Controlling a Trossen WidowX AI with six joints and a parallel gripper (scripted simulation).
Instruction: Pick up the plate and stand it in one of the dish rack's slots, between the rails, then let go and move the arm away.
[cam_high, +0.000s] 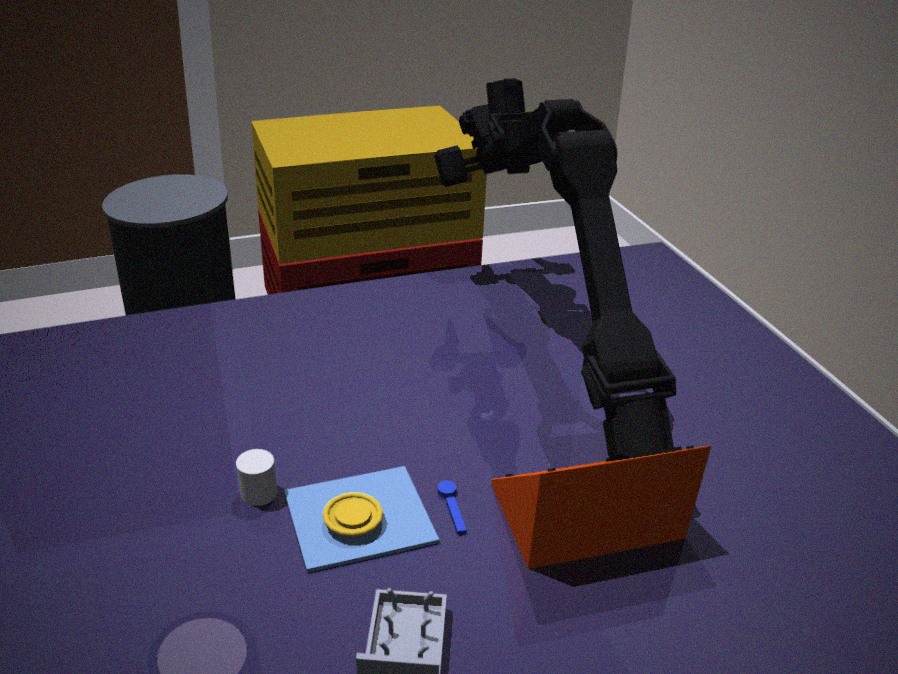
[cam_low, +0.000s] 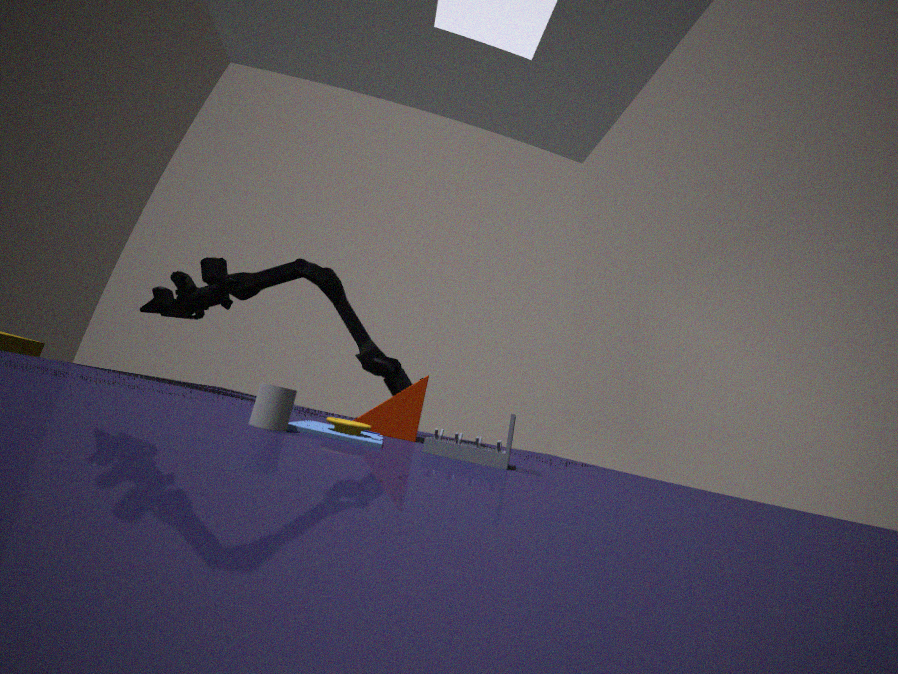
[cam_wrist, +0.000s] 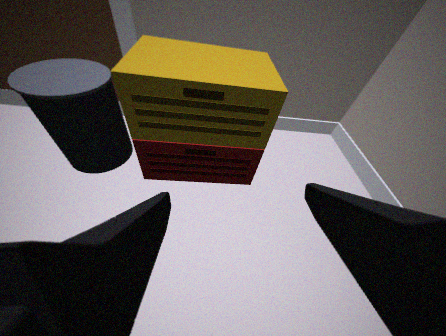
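The white cup is 58 cm to the left of my gripper tip, 46 cm ahead of it and 14 cm below it. The rest, counted from my gripper tip: grey dish rack: 85 cm to the left, 35 cm ahead, 14 cm below; yellow plate: 66 cm to the left, 36 cm ahead, 15 cm below; blue spoon: 65 cm to the left, 24 cm ahead, 16 cm below.
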